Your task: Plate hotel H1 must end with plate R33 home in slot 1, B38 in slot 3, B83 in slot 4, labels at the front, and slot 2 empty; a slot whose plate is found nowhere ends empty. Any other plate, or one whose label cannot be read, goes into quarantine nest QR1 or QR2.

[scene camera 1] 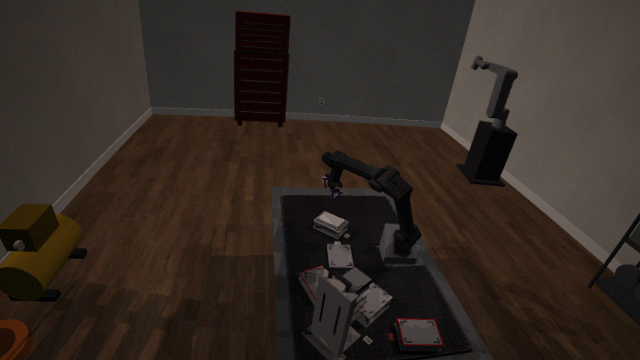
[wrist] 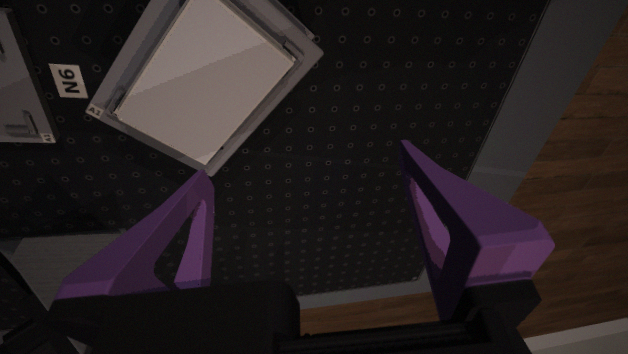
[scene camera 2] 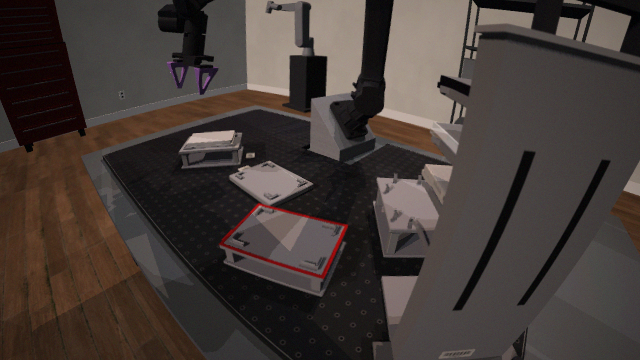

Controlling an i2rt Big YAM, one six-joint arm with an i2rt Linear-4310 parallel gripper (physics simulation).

Observation:
My gripper (scene camera 2: 190, 91) is open, holding nothing. I also see a tag (wrist: 68, 78).

